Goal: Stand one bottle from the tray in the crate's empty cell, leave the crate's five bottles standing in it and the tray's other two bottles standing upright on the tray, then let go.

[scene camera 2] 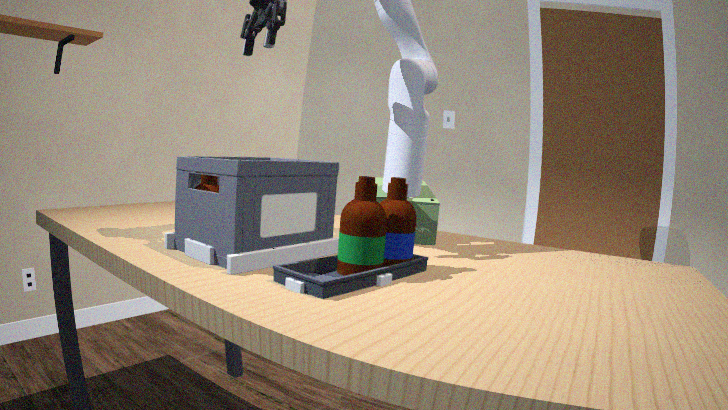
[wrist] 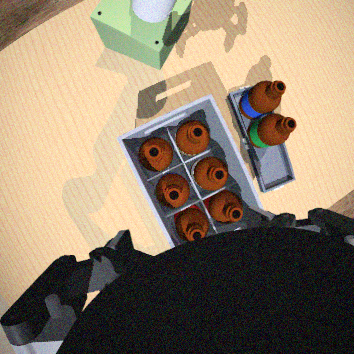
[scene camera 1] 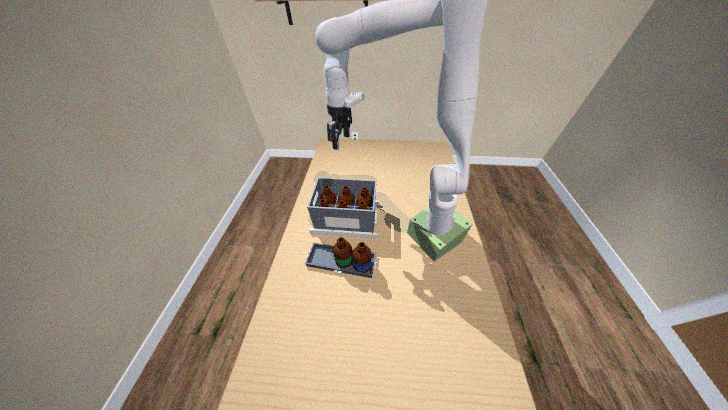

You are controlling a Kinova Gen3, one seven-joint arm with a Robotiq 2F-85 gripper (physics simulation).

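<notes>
The grey crate stands on the table. In the wrist view each of its cells holds a brown bottle, such as the one at the upper right; all look upright. The dark tray lies beside the crate. A green-banded bottle and a blue-banded bottle stand upright on it, leaving one end bare. My gripper is open and empty, high above the crate's far side, clear of all bottles.
White strips edge the crate's foot. The arm's green base block stands to the crate's right in scene camera 1. A wooden shelf hangs on the wall.
</notes>
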